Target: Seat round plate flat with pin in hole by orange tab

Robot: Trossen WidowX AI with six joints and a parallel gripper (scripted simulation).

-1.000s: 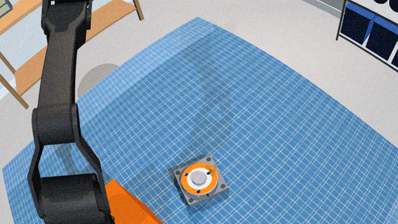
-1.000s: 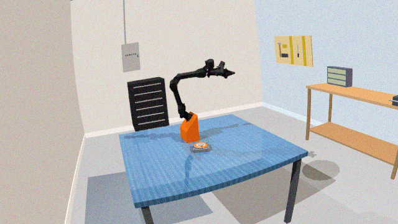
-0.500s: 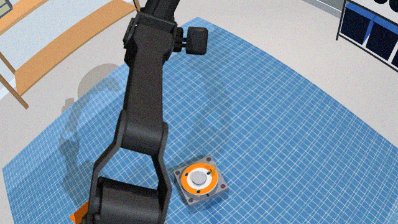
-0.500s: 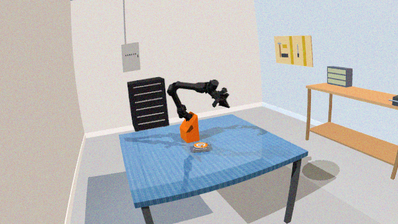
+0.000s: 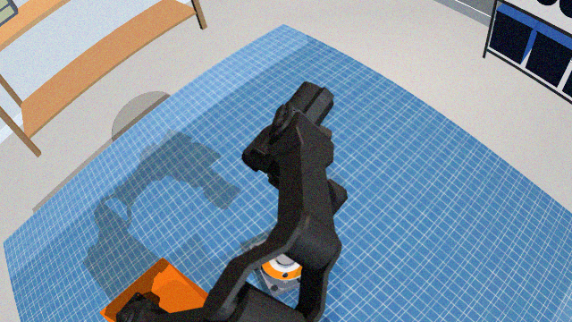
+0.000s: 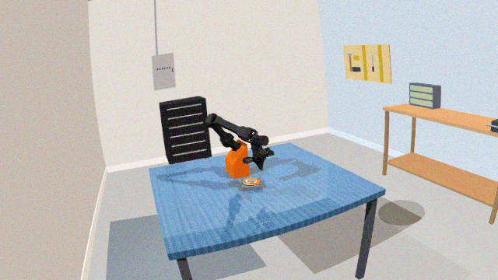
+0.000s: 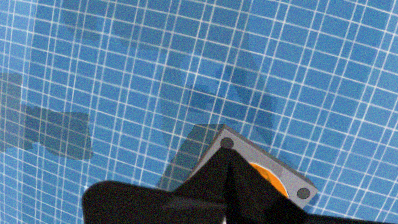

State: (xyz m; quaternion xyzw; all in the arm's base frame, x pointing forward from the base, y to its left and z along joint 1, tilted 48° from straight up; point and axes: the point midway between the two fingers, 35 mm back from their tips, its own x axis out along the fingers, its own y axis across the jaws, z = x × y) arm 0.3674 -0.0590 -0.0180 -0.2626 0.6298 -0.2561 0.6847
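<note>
The round plate is 9 cm below my gripper tip, 7 cm behind it and 3 cm to the right of it. Also, from my gripper tip: grey square base (10 cm below, 9 cm behind, 3 cm to the right).
</note>
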